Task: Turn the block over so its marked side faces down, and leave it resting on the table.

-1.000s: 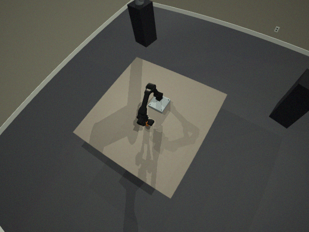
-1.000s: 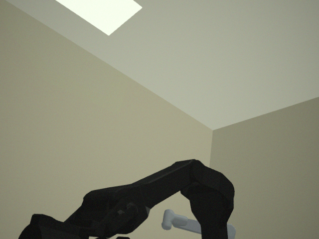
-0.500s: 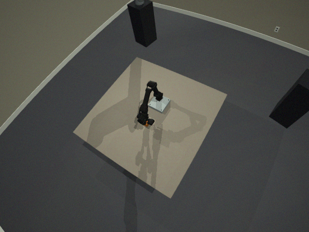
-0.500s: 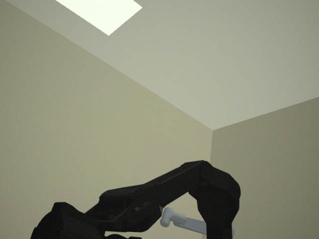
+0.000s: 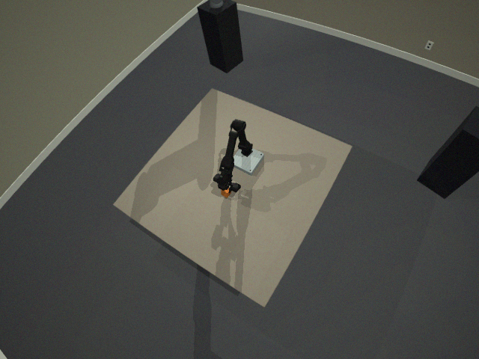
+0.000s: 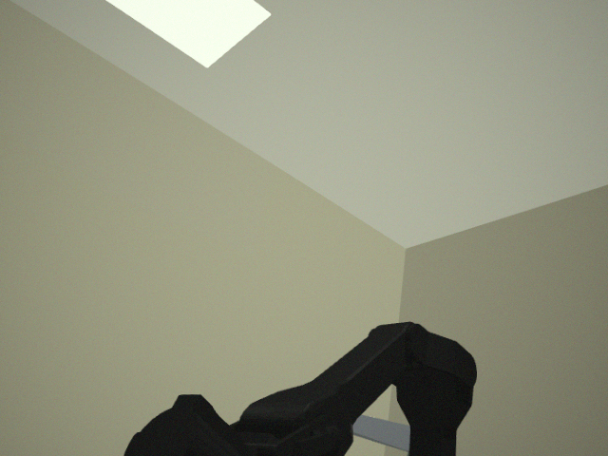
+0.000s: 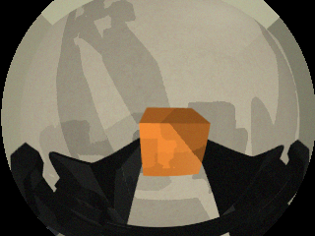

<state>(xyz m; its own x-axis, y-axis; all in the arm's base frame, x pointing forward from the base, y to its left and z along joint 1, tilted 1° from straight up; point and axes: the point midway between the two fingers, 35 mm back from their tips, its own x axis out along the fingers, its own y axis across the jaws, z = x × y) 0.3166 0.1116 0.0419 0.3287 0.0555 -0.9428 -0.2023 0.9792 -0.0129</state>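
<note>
Now: the block 10 mm below my gripper tip and 10 mm behind it.
</note>
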